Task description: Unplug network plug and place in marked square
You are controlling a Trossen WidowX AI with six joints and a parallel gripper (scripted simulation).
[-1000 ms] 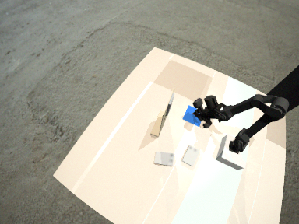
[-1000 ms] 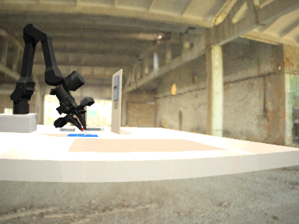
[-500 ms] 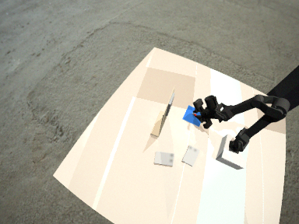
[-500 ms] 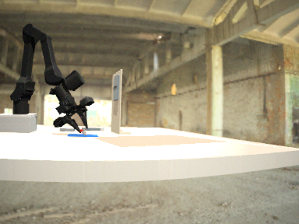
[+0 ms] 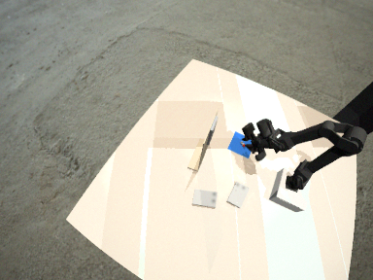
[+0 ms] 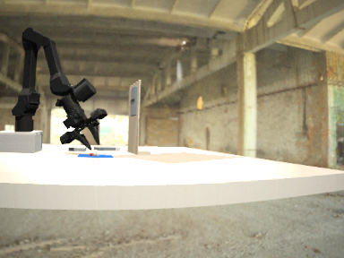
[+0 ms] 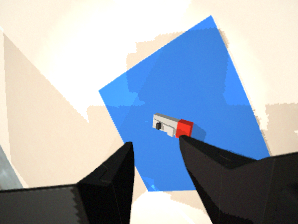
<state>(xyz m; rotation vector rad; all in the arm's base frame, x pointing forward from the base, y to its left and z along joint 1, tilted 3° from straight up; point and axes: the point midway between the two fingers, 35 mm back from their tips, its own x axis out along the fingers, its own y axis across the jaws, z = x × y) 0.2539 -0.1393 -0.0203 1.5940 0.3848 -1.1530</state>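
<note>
My gripper tip is now 2 cm above the red network plug. From my gripper tip the other things lie so: panel (17 cm ahead, 13 cm to the left, 10 cm above); then blue marked square (3 cm below).
</note>
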